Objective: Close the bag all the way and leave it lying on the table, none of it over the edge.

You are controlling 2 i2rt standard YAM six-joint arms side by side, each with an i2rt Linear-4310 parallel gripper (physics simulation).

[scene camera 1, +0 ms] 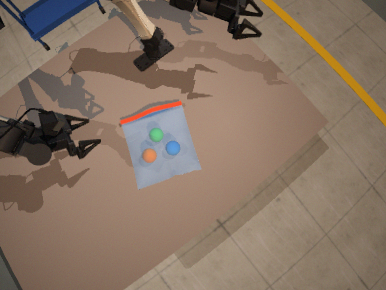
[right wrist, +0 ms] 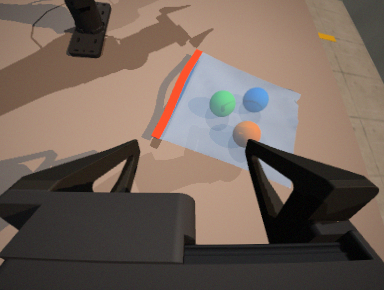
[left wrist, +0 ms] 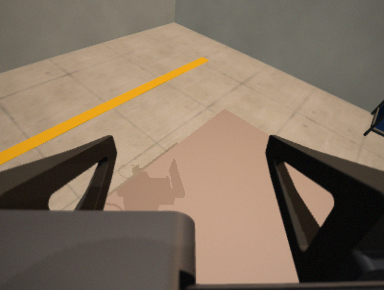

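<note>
A pale blue see-through bag (scene camera 1: 161,172) (right wrist: 282,117) lies flat on the table, all of it inside the edges. Its orange-red strip (scene camera 1: 151,110) (right wrist: 176,95) runs along the mouth end, bowed and casting an offset shadow; how far it is closed I cannot tell. A green ball (scene camera 1: 156,135) (right wrist: 222,103), a blue ball (scene camera 1: 173,148) (right wrist: 256,99) and an orange ball (scene camera 1: 149,155) (right wrist: 247,134) show in the bag. My right gripper (scene camera 1: 94,130) (right wrist: 192,145) is open and empty, left of the bag in the scene view. My left gripper (scene camera 1: 260,24) (left wrist: 191,143) is open and empty, far from the bag at the top.
The brown table (scene camera 1: 250,125) (left wrist: 235,200) (right wrist: 215,215) has its edges at the right and lower right. A black base plate (scene camera 1: 142,62) (right wrist: 86,46) stands above the bag in the scene view. A blue cart (scene camera 1: 55,17) and a yellow floor line (scene camera 1: 330,60) (left wrist: 115,101) (right wrist: 327,37) lie beyond the table.
</note>
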